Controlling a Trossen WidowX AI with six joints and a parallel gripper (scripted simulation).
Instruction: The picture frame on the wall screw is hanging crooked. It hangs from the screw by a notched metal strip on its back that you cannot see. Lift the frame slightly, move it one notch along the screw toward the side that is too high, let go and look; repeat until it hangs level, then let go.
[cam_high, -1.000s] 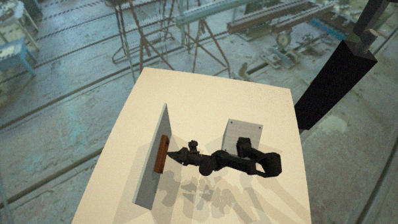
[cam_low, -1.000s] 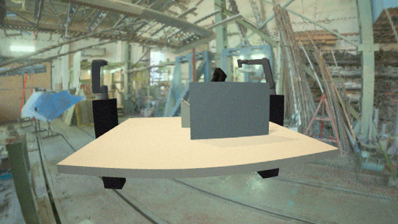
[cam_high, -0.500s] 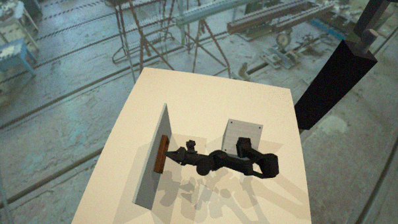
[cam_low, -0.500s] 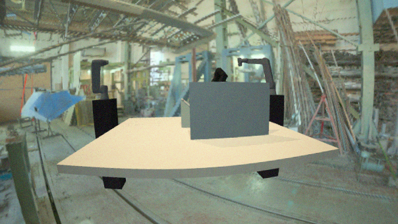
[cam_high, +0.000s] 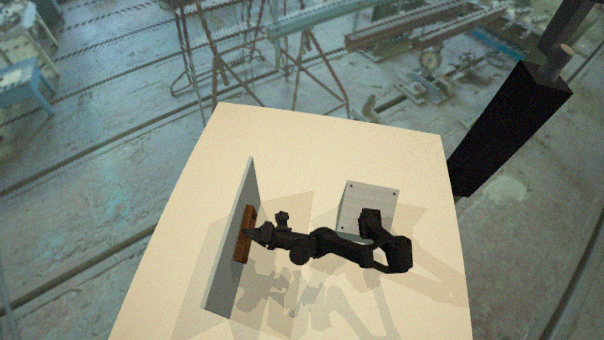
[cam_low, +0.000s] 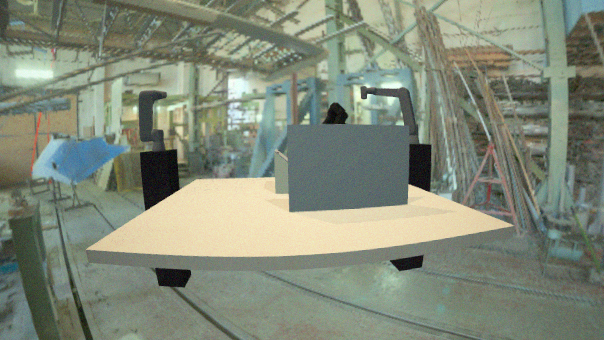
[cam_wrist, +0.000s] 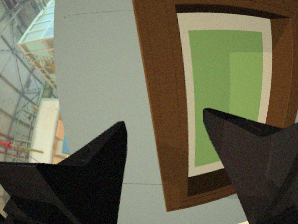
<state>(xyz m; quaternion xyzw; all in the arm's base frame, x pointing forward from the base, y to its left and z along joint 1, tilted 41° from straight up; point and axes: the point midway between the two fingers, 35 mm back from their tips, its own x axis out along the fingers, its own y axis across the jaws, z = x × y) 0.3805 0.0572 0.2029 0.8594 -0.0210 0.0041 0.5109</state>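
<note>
Right now my gripper tip is 10 mm short of the brown wooden picture frame, 10 mm to the left of it and 50 mm above it. Round my gripper tip: grey wall panel: 20 mm ahead, 10 mm to the left, 70 mm below.
</note>
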